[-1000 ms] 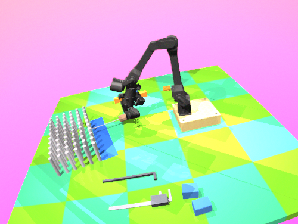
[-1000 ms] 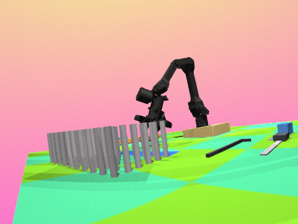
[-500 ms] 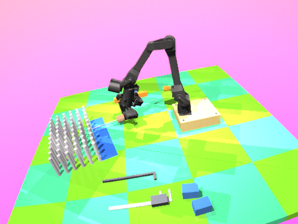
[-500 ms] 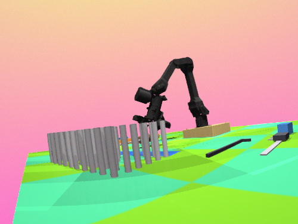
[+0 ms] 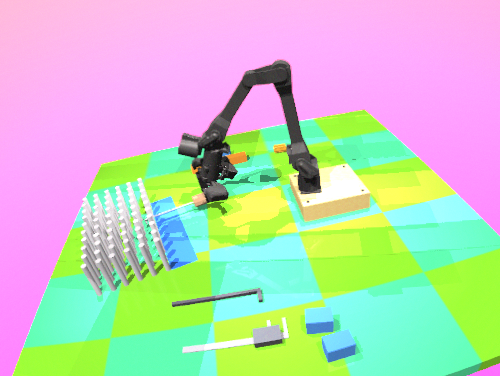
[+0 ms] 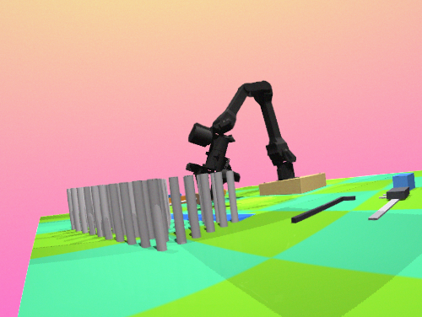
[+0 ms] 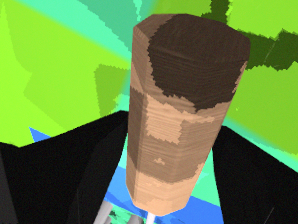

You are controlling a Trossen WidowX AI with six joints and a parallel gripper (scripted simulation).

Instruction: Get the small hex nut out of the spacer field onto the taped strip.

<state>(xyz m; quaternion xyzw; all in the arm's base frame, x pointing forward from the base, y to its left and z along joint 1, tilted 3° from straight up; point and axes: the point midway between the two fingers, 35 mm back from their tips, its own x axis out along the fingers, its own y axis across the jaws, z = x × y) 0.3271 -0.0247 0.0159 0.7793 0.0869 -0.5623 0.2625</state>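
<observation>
Right now the blue taped strip is 110 mm ahead of my gripper tip, 100 mm to the left of it and 40 mm below it. Round my gripper tip: wooden-handled hook tool 90 mm ahead, 50 mm to the left; then orange bar 270 mm to the right, 20 mm below.
</observation>
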